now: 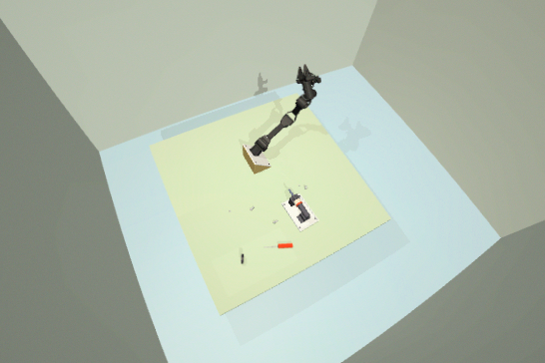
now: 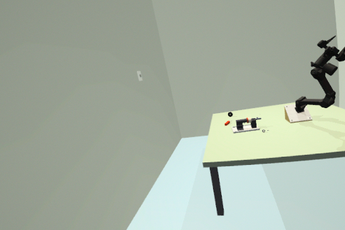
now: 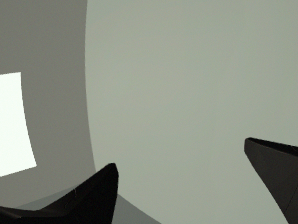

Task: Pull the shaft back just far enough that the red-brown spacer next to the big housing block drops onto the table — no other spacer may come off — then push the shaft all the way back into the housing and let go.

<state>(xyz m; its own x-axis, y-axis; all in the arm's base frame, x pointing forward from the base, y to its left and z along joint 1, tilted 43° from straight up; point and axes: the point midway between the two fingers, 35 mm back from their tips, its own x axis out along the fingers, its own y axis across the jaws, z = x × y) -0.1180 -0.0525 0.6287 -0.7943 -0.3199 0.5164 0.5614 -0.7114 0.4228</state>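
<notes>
Right now my gripper tip is 540 mm above the shaft, 530 mm short of it and 360 mm to the left of it. Also, from my gripper tip: red-brown spacer: 580 mm ahead, 540 mm below, 360 mm to the right; red-handled screwdriver: 720 mm ahead, 620 mm to the right, 610 mm below; black disc: 850 mm to the right, 670 mm ahead, 590 mm below.
</notes>
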